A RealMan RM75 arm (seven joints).
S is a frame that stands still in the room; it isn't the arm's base.
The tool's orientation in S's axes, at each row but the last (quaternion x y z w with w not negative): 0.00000, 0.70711, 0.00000, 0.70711; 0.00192, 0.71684, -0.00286, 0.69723; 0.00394, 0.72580, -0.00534, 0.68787; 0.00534, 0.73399, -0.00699, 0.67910; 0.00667, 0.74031, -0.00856, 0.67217; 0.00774, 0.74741, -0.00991, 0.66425
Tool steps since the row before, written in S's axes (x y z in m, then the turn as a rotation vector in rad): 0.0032, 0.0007, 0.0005, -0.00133, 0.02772, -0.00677; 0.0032, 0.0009, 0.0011, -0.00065, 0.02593, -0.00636; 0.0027, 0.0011, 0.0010, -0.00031, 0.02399, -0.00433; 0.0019, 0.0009, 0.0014, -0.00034, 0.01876, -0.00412; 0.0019, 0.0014, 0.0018, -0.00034, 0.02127, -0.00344; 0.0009, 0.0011, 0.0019, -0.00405, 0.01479, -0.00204
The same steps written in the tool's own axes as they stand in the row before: -0.0005, 0.0007, 0.0032, 0.00677, 0.02772, -0.00133; -0.0012, 0.0009, 0.0032, 0.00634, 0.02593, -0.00065; -0.0011, 0.0011, 0.0026, 0.00430, 0.02399, -0.00039; -0.0015, 0.0009, 0.0018, 0.00410, 0.01876, -0.00035; -0.0020, 0.0014, 0.0017, 0.00342, 0.02127, -0.00047; -0.0020, 0.0011, 0.0006, 0.00248, 0.01469, -0.00415
